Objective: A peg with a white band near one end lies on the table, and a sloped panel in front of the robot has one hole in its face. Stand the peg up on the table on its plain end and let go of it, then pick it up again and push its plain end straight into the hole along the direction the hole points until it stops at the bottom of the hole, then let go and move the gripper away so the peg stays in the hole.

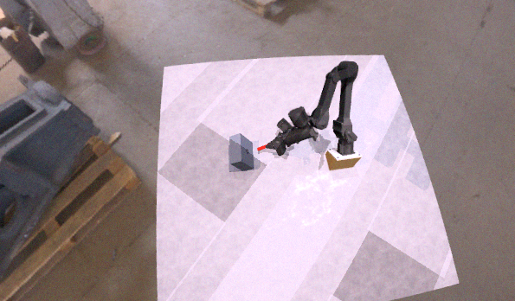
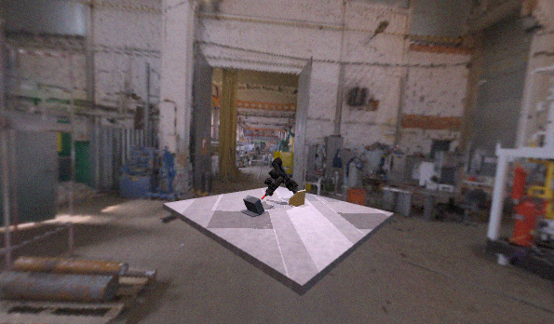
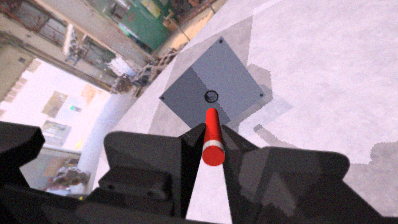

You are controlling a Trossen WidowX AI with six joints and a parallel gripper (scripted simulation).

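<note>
My gripper tip is 100 mm short of the grey sloped panel, 60 mm above it and 20 mm to the left of it. The rest, counted from my gripper tip: peg 10 mm behind, 10 mm above.
</note>
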